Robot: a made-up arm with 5 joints.
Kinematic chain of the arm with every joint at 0, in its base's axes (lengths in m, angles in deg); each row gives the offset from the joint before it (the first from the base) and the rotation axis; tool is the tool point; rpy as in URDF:
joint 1: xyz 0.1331 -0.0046 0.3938 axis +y
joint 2: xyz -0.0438 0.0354 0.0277 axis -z
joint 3: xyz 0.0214 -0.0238 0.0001 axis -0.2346 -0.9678 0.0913
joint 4: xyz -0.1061 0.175 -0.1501 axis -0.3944 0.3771 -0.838
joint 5: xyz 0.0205 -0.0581 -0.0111 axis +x
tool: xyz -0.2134 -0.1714 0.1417 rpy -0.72 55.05 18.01
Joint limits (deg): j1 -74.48..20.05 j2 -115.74..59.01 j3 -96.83..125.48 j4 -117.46..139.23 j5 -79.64..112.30
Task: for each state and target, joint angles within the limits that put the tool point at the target. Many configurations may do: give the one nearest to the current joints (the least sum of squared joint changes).
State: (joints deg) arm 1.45 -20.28 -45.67 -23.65 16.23
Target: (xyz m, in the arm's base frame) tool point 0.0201 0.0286 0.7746
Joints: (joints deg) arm 18.14 0.56 -54.50 27.88 15.37
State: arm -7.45 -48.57 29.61 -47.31 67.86
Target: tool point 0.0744 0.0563 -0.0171
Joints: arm 11.46 -50.90 15.55 -50.97 94.78
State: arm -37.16 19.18 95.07 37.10 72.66
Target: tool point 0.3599 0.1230 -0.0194
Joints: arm -34.08 15.72 68.29 73.49 83.97
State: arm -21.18 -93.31 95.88 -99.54 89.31
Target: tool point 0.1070 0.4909 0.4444
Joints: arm -19.93 -79.53 88.92 -87.41 83.06
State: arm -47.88 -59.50 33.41 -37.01 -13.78
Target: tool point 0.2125 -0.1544 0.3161
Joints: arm -37.63 -52.87 28.61 -42.78 -23.75
